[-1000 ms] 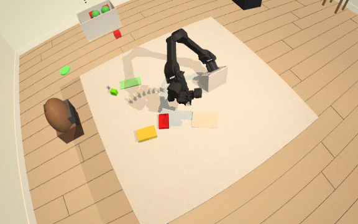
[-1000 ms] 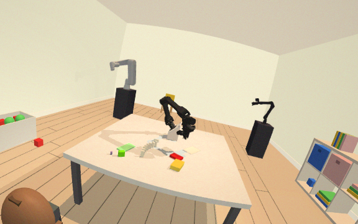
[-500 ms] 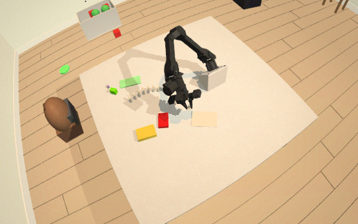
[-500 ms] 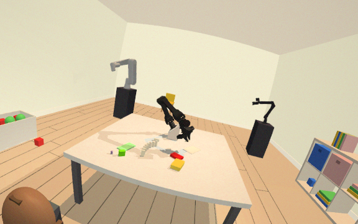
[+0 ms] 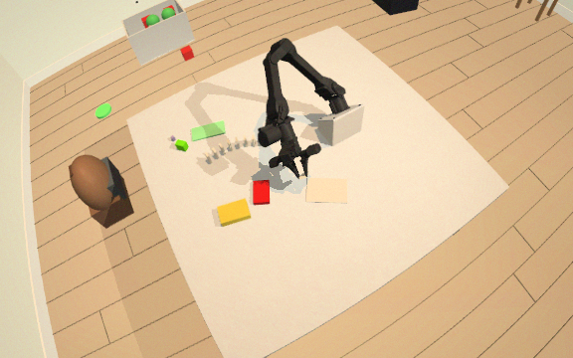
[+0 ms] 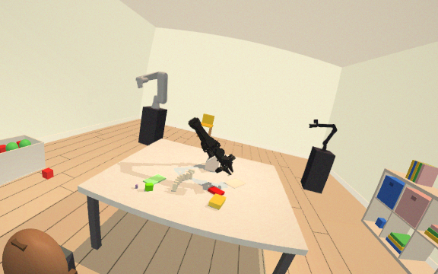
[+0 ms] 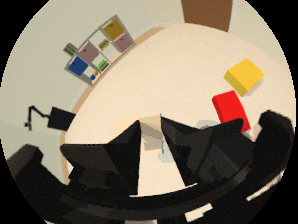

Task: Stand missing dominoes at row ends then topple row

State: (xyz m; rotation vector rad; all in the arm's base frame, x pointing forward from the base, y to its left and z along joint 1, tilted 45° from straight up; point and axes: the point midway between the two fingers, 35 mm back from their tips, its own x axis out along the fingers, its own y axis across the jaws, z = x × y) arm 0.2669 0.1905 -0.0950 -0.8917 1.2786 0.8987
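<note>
My gripper tip is now 8 cm past the beige pad, 3 cm to the right of it and 10 cm above it. Also, from my gripper tip: green flat tile 27 cm ahead, 46 cm to the right, 10 cm below; red block 15 cm ahead, 6 cm to the right, 9 cm below; yellow block 28 cm ahead, 2 cm to the right, 9 cm below.
</note>
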